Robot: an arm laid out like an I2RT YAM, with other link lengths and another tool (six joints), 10 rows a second.
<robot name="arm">
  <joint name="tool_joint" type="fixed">
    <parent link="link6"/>
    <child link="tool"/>
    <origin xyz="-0.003 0.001 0.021" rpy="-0.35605 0 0.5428"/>
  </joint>
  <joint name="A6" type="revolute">
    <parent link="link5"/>
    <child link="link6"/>
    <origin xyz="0.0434 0 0.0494" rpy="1.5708 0 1.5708"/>
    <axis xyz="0 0 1"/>
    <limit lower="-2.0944" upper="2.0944"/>
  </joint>
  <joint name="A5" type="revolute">
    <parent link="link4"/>
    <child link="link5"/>
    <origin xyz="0.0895 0.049 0.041" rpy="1.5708 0 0"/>
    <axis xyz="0 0 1"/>
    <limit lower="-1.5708" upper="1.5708"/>
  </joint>
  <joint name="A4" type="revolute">
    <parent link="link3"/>
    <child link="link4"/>
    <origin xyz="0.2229 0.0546 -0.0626"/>
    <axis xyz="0 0 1"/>
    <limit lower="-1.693" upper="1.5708"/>
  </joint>
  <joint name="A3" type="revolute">
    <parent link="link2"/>
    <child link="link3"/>
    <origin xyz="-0.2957 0 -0.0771" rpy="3.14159 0 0"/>
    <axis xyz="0 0 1"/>
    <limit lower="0" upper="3.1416"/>
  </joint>
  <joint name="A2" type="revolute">
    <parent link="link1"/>
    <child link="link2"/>
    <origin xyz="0.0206 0.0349 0.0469" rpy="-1.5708 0 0"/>
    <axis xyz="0 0 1"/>
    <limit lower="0" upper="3.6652"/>
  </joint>
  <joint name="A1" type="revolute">
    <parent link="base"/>
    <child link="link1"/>
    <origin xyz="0 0 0.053"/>
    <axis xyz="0 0 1"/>
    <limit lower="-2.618" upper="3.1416"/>
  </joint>
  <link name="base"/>
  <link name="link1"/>
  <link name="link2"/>
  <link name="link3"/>
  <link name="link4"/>
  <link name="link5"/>
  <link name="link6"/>
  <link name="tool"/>
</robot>
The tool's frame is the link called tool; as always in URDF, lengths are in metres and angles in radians.
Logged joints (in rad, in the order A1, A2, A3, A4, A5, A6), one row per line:
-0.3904 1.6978 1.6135 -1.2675 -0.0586 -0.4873
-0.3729 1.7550 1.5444 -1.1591 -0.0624 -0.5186
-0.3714 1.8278 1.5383 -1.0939 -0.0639 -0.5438
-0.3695 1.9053 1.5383 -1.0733 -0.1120 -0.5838
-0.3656 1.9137 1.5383 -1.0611 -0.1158 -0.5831
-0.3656 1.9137 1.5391 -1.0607 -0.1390 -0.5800
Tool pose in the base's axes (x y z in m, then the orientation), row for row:
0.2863 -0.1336 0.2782 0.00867 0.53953 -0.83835 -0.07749
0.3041 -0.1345 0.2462 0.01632 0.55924 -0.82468 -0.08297
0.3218 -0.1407 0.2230 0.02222 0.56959 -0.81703 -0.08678
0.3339 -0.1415 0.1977 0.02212 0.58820 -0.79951 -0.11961
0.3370 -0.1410 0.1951 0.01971 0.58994 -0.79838 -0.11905
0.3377 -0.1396 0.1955 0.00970 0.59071 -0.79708 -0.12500
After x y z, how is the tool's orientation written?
As a quaternion, w x y z.
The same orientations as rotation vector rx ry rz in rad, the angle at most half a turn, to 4 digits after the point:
1.6857 -2.6193 -0.2421
1.7389 -2.5642 -0.2580
1.7645 -2.5311 -0.2688
1.8223 -2.4770 -0.3706
1.8304 -2.4772 -0.3694
1.8444 -2.4888 -0.3903

